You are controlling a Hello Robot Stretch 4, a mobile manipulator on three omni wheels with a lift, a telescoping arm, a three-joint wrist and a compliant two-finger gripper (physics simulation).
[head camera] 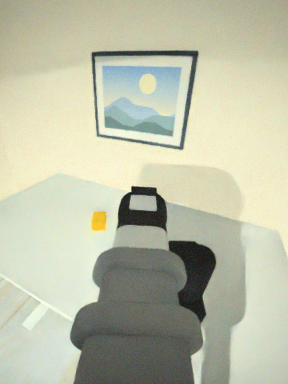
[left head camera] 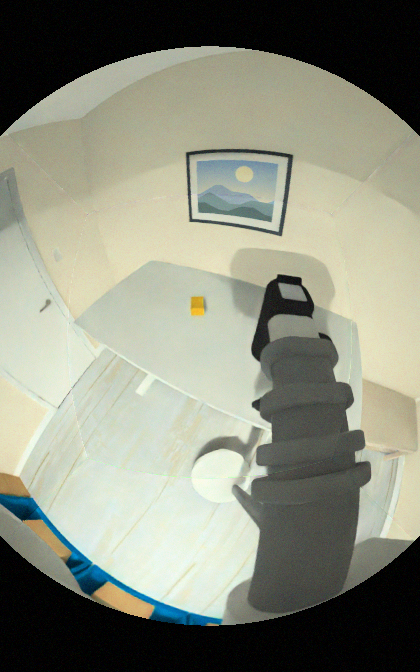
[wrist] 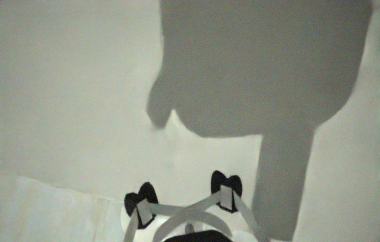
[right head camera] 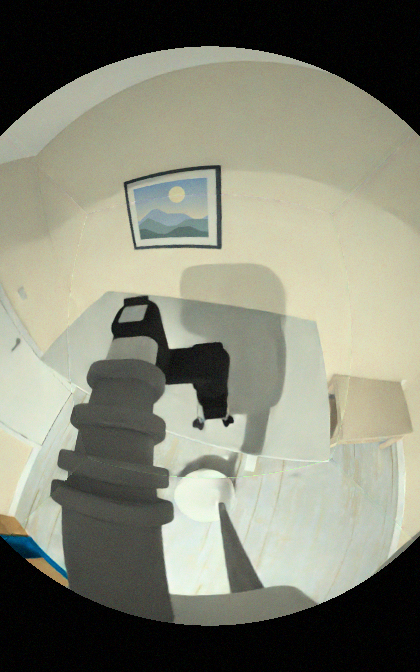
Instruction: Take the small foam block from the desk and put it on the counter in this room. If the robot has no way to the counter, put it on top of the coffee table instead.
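Frame: origin at the robot's base, x ahead, y left, z up, level; centimetres.
Seen in the pictures: gripper, fingertip midpoint: (wrist: 183, 189).
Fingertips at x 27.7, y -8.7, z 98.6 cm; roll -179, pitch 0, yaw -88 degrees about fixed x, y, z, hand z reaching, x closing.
Note:
A point is followed by its place in that frame.
The small yellow-orange foam block (head camera: 99, 221) {x 73.7, y 19.7, z 96.8 cm} (left head camera: 197, 306) lies on the pale grey desk (head camera: 40, 220) {x 76.5, y 51.4, z 92.3 cm} (left head camera: 150, 300) (right head camera: 305, 360) (wrist: 75, 100) {x 40.3, y 4.6, z 92.3 cm}, left of the arm. It does not show in the right head or wrist views. My gripper (right head camera: 213, 422) (wrist: 183, 189) {x 27.7, y -8.7, z 98.6 cm} is open with nothing between its fingers. It points downward, over the front part of the desk, right of the arm and away from the block. The arm hides the gripper's fingers in the head view. I cannot identify a counter or a coffee table in these views.
A framed picture (head camera: 142, 100) {x 111.3, y 2.8, z 147.6 cm} (left head camera: 239, 192) (right head camera: 175, 215) hangs behind the desk. A beige cabinet (left head camera: 387, 417) (right head camera: 372, 410) stands to the right. A round white object (left head camera: 217, 475) (right head camera: 200, 495) is at the desk's front. A door (left head camera: 30, 320) is at left, and a blue-and-tan object (left head camera: 85, 575) at lower left.

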